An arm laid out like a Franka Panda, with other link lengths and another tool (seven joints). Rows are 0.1 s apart.
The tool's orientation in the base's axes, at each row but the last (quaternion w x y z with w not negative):
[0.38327, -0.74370, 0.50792, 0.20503]
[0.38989, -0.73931, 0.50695, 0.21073]
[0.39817, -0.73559, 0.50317, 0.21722]
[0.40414, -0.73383, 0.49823, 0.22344]
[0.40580, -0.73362, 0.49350, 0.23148]
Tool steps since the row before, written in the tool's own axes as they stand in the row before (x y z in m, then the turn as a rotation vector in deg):
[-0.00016, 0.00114, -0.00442, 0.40, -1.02, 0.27]
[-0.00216, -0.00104, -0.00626, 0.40, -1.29, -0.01]
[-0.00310, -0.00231, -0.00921, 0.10, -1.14, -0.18]
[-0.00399, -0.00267, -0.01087, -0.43, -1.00, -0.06]
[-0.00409, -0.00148, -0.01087, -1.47, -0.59, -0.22]
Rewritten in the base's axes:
[-0.00148, -0.00356, 0.00245, 1.11, 0.16, -0.08]
[-0.00043, -0.00349, 0.00571, 1.34, -0.01, 0.19]
[0.00012, -0.00524, 0.00850, 1.07, 0.00, 0.45]
[0.00001, -0.00620, 0.01014, 0.73, 0.36, 0.72]
[-0.00097, -0.00649, 0.00970, -0.07, 0.72, 1.43]

